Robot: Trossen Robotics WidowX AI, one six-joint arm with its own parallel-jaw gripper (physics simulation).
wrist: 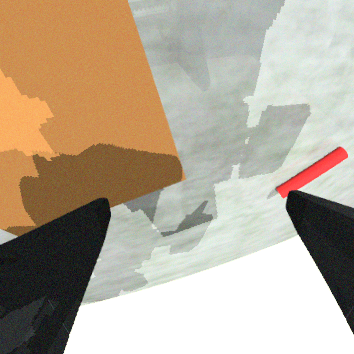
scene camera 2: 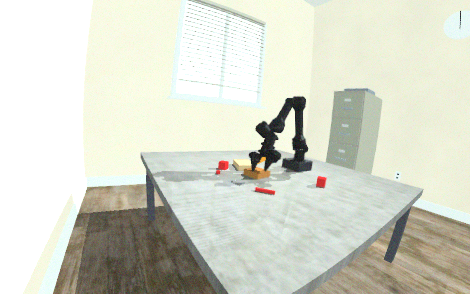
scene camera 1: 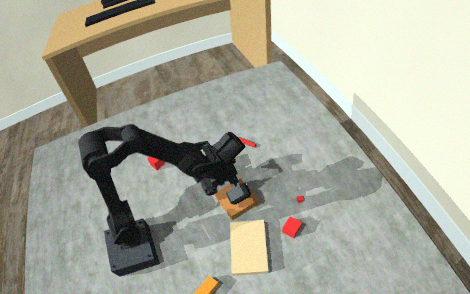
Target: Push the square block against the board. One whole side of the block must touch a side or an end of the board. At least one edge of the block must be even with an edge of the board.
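Places are measured from the arm's base along level axes (x right, y down, z ahead), in metres.
Where they show: gripper, fingertip midpoint: [wrist: 198,202] [scene camera 2: 258,171] [scene camera 1: 240,174]; arm's base at its link origin: [scene camera 2: 299,160] [scene camera 1: 129,237].
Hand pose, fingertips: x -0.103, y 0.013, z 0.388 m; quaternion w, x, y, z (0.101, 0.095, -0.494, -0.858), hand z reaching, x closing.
Things, the pixels of their top centre, and the offset from my fingertips. "*": a spot on its surface instead.
- square block at its top centre: [wrist: 28,153] [scene camera 1: 236,196] [scene camera 2: 257,170] dx +0.061, dy +0.014, dz -0.037 m
- cream board at its top centre: [scene camera 1: 248,246] [scene camera 2: 244,162] dx +0.228, dy +0.014, dz -0.060 m
- tiny red cube at its top centre: [scene camera 1: 300,197] [scene camera 2: 218,170] dx +0.137, dy +0.027, dz +0.146 m
- red rod at its top centre: [wrist: 314,177] [scene camera 1: 245,140] [scene camera 2: 265,189] dx -0.153, dy +0.029, dz +0.070 m
- orange bar at a spot on its surface: [scene camera 1: 206,286] * dx +0.304, dy +0.012, dz -0.207 m
The square block [scene camera 1: 235,210] [scene camera 2: 257,174] [wrist: 90,115] is orange-brown and lies flat on the table. The cream board [scene camera 1: 249,247] [scene camera 2: 240,164] lies flat beside it. In scene camera 1 the block is turned at an angle to the board, with one corner close to the board's end and a narrow gap between them. My gripper [scene camera 1: 223,190] [scene camera 2: 261,168] [wrist: 198,202] is open and empty, low at the block's side away from the board. In the wrist view the left fingertip overlaps the block's edge; whether it touches is unclear. The arm hides part of the block in scene camera 1.
A red cube [scene camera 1: 291,227] [scene camera 2: 223,165] and a tiny red cube [scene camera 1: 300,199] [scene camera 2: 218,172] lie beside the board and block. A red rod [scene camera 1: 248,142] [scene camera 2: 265,191] [wrist: 315,172] lies beyond the gripper. Another red cube [scene camera 1: 156,163] [scene camera 2: 321,182] and an orange bar [scene camera 1: 206,286] lie farther off.
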